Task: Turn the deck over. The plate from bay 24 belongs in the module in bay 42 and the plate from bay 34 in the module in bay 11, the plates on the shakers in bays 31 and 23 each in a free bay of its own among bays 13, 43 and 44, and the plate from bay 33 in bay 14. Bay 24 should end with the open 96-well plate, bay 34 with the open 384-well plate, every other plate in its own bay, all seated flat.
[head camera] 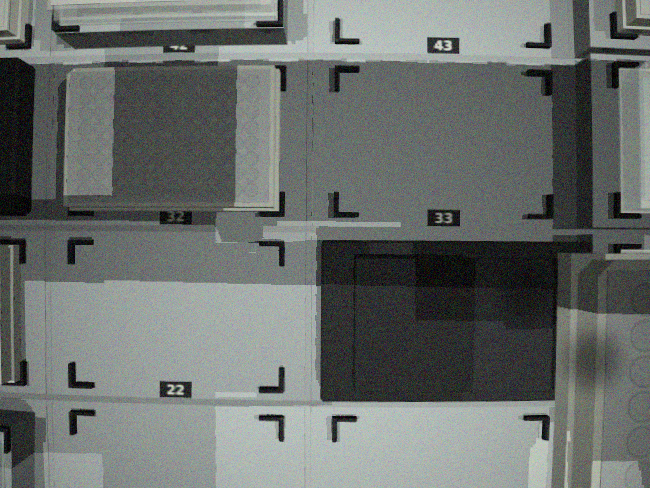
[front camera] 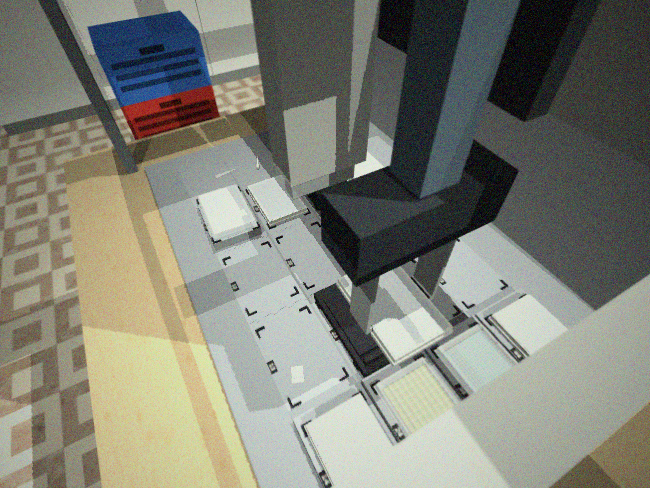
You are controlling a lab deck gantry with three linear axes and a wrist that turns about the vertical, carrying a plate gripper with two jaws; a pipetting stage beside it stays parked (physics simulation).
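Places are measured from the robot's base along level axes (x right, y ahead, z up), in millimetres.
Where they show: gripper, between the fingertips: [front camera: 391, 305]; robot's base, origin of its link: [front camera: 199, 207].
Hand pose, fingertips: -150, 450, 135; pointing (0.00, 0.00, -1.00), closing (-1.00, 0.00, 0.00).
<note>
Each offset is from my fingertips to the top centre of the thing, as dx, dy, dz. "spot": to the spot under its first point.
My gripper [front camera: 399, 312] is shut on a clear-topped white plate @[+0, -1, +7] [front camera: 409, 333] [head camera: 632, 378] with round wells, held level above bay 24. Below it, a yellow gridded plate @[+0, +106, -106] [front camera: 417, 393] lies in bay 24. A pale blue plate @[-107, +106, -106] [front camera: 475, 351] [head camera: 635, 141] lies in bay 34. White plates lie in bay 14 @[spot: +111, +71, -106] [front camera: 341, 430] and bay 44 @[spot: -214, +83, -106] [front camera: 530, 323]. The bay 23 shaker @[-1, -54, -104] [front camera: 341, 328] [head camera: 435, 336] bears no plate. The bay 42 module @[spot: -167, -225, -124] [head camera: 168, 37] and bay 11 module carry plates [head camera: 168, 13] [front camera: 225, 210]. Bays 13, 33 and 43 hold no plate in the head view.
A lidded plate @[-107, -222, -120] [head camera: 173, 136] sits in bay 32, and a white plate @[+0, -386, -120] [front camera: 275, 199] in bay 21. The dark bay 31 shaker @[spot: -107, -312, -117] [head camera: 15, 136] shows at the left edge. The grey parked pipetting stage [front camera: 309, 141] stands behind. Blue and red boxes [front camera: 152, 63] [front camera: 173, 112] stand at the back left.
</note>
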